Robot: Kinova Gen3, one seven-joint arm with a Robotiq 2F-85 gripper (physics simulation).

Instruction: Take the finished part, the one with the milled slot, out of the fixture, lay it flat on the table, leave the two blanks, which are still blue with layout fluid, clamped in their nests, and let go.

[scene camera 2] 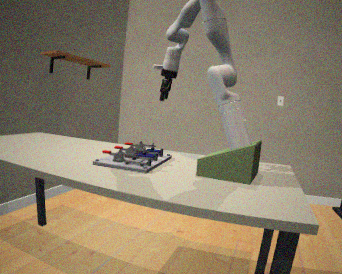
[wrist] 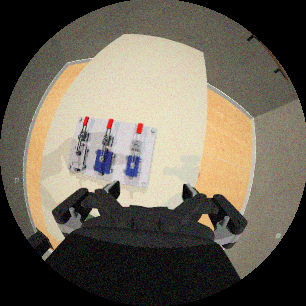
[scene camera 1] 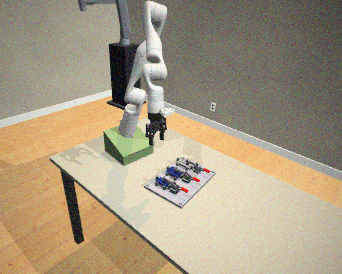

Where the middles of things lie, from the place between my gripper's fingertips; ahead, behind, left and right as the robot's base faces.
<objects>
My hand is 27 cm above the fixture plate [scene camera 1: 193, 187], 15 cm to the right of it and 6 cm short of it.
</objects>
